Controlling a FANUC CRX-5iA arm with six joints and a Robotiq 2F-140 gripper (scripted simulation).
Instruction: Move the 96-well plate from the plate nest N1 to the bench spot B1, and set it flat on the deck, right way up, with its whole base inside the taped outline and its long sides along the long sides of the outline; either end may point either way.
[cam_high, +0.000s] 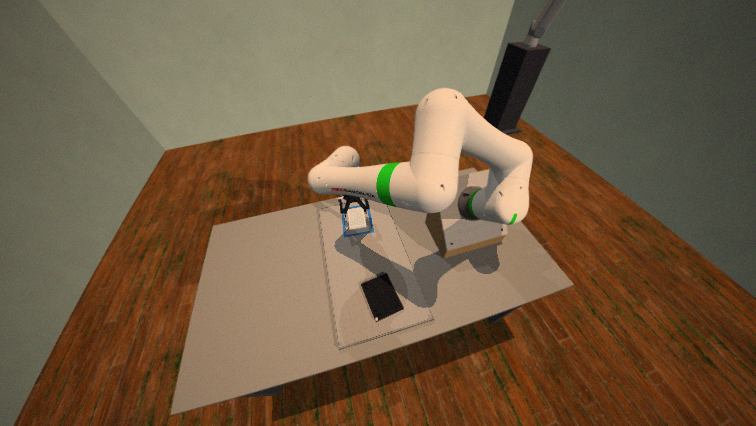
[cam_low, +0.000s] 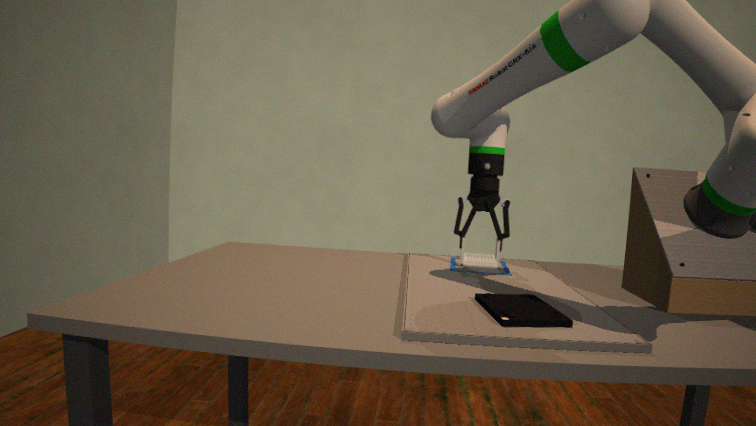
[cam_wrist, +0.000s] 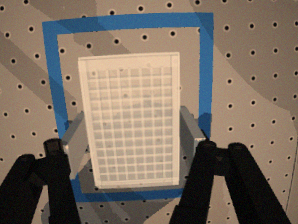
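My hand is 2 cm above the white 96-well plate. From my hand the other things lie so: black plate nest N1: 1 cm behind, 42 cm to the left, 3 cm below.
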